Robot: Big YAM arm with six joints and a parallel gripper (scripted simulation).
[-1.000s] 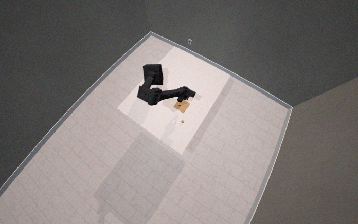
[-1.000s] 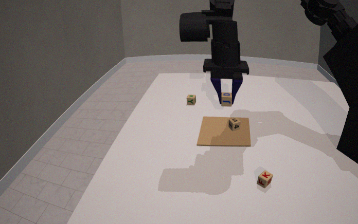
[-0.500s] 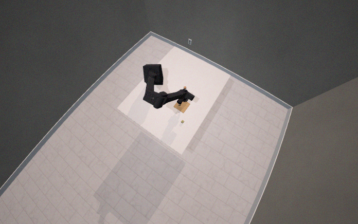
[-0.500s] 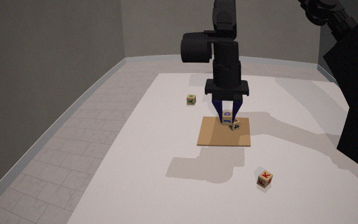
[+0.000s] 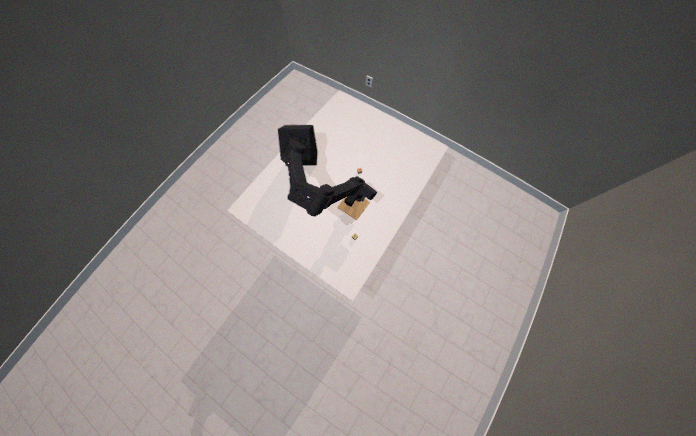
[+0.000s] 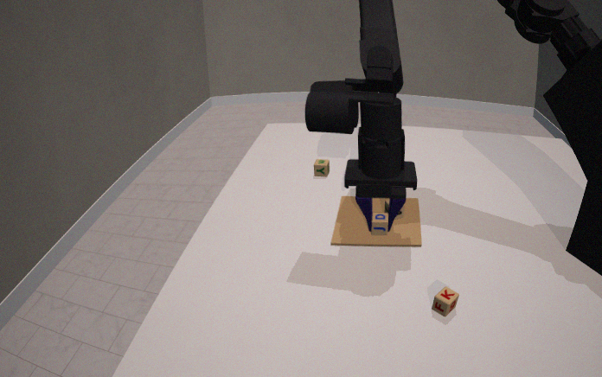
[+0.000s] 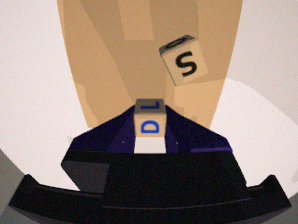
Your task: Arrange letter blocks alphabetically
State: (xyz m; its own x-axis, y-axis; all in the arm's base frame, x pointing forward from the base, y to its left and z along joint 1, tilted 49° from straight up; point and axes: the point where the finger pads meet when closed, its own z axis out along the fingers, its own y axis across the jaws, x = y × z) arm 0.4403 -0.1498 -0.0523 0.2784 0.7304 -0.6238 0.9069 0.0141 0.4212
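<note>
Right now my hand is 10 mm past the mat, 40 mm to the left of it and 20 mm above it. Round my hand: letter block 40 mm behind, 40 mm to the right.
</note>
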